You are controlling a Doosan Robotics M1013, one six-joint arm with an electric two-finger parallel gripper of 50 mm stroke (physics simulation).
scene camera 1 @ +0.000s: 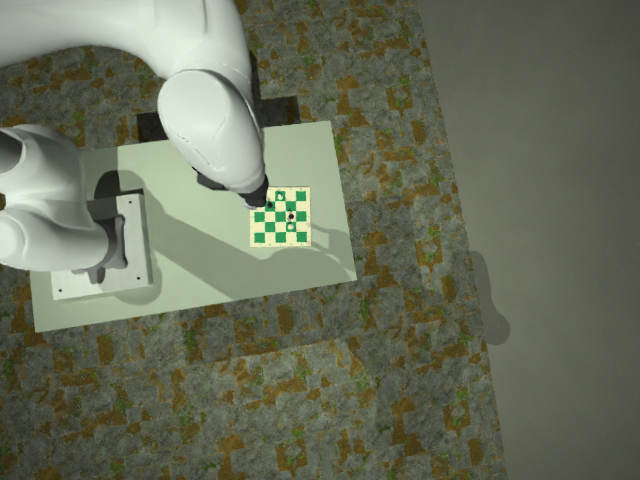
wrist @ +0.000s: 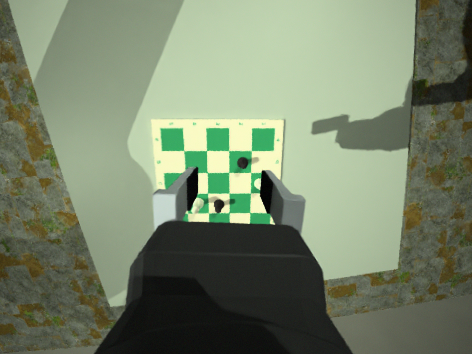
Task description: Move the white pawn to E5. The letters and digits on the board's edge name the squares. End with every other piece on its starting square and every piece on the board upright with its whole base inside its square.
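Places are measured from the arm's base along level axes (x ahead, y left, z up), in millimetres.
Pixels of known places: gripper, between the fingertips: (wrist: 229, 181); arm's base, origin of its link: (scene camera 1: 99, 245).
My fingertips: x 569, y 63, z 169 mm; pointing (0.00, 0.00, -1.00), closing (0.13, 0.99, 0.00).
Ahead of a thing's pixels: the offset from my fingertips to its middle. Level surfaces: height alone.
The chessboard {dx +55, dy -25, dz -195 mm} (scene camera 1: 269, 237) (wrist: 195, 140) has green and cream squares; its edge marks are too small to read. One white piece {dx +61, dy +47, dz -176 mm} (scene camera 1: 280, 195) (wrist: 257, 184) stands in the middle square of the board's top row in the scene view; the right finger partly covers it in the wrist view. Another white piece {dx +88, dy -66, dz -170 mm} (scene camera 1: 290, 226) (wrist: 198, 204) stands near the left fingertip in the wrist view, on a green square beside a black piece {dx +94, dy -28, dz -176 mm} (scene camera 1: 291, 216) (wrist: 218, 205). I cannot tell which white piece is the pawn. My gripper (scene camera 1: 250, 206) (wrist: 229, 181) is open and empty, above the board.
Another black piece {dx +22, dy +20, dz -176 mm} (scene camera 1: 269, 204) (wrist: 242, 162) stands on a green square near the gripper in the scene view. The board lies on a pale green table top {dz -198 mm} (scene camera 1: 299, 155) (wrist: 345, 210). The arm's white base plate (scene camera 1: 135, 248) is at the left in the scene view.
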